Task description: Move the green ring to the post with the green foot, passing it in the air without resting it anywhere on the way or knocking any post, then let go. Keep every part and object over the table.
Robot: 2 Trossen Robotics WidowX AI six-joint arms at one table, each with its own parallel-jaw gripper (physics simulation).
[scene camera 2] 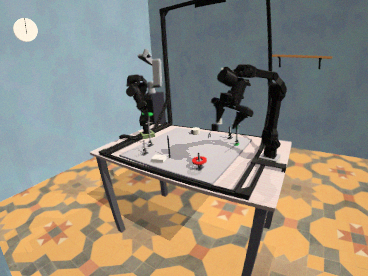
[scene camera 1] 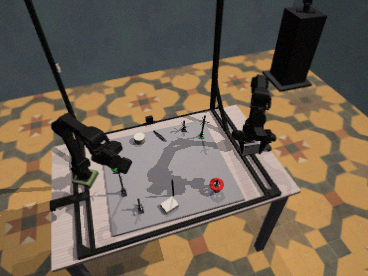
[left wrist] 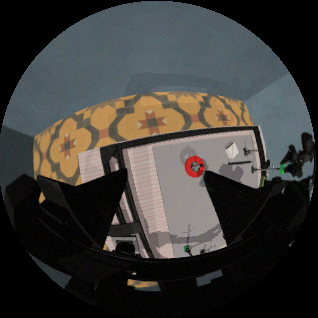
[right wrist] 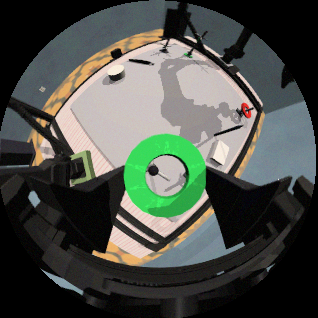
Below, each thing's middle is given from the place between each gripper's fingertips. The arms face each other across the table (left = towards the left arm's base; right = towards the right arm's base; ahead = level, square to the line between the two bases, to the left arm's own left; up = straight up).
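The green ring [right wrist: 145, 151] is sitting 1 cm above my right hand.
As for the green ring and my left gripper, the gripper's 3 cm above the ring, 12 cm past it and 58 cm to the left of it.
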